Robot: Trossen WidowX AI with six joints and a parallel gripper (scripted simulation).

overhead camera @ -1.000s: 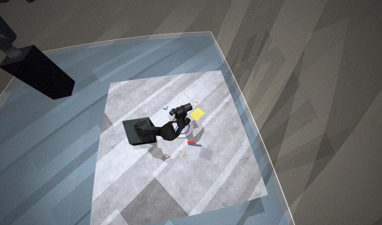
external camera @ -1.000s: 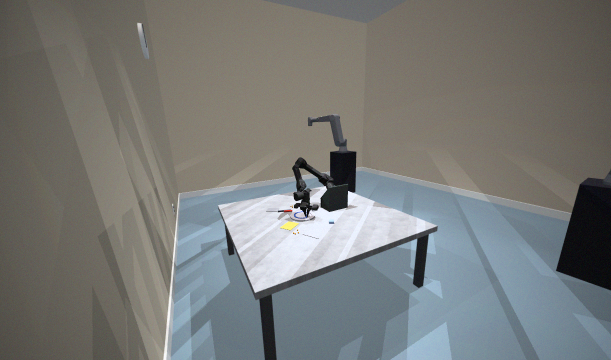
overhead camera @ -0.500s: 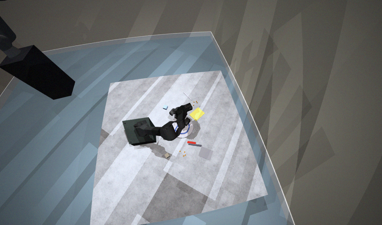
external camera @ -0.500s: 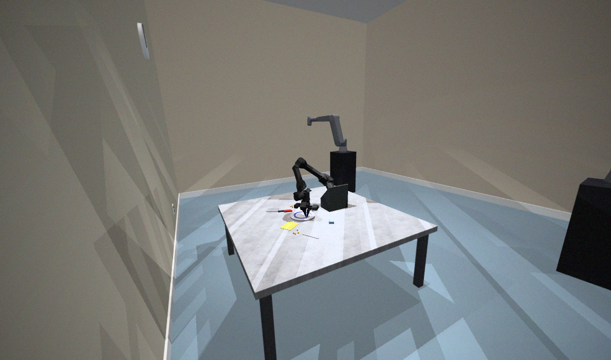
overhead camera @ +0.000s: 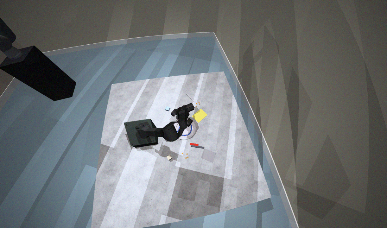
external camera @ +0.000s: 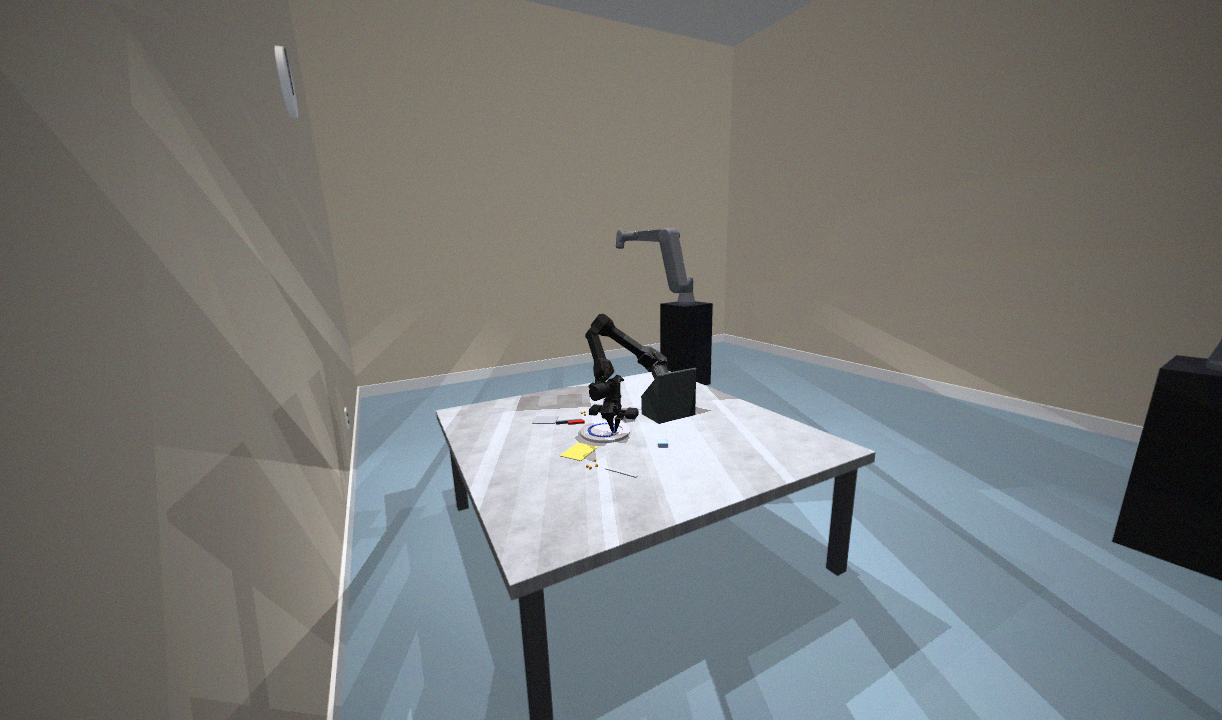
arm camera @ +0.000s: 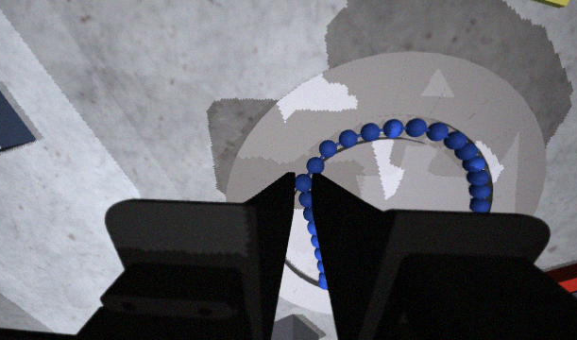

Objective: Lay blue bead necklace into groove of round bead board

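Now: gripper tip 60 mm to the left of the round white bead board and 10 mm above it. Also, from my gripper tip: blue block: 100 mm behind, 170 mm to the left, 10 mm below; yellow sheet: 170 mm ahead, 30 mm to the left, 20 mm below; grey tool: 60 mm ahead, 230 mm to the right, 20 mm below.
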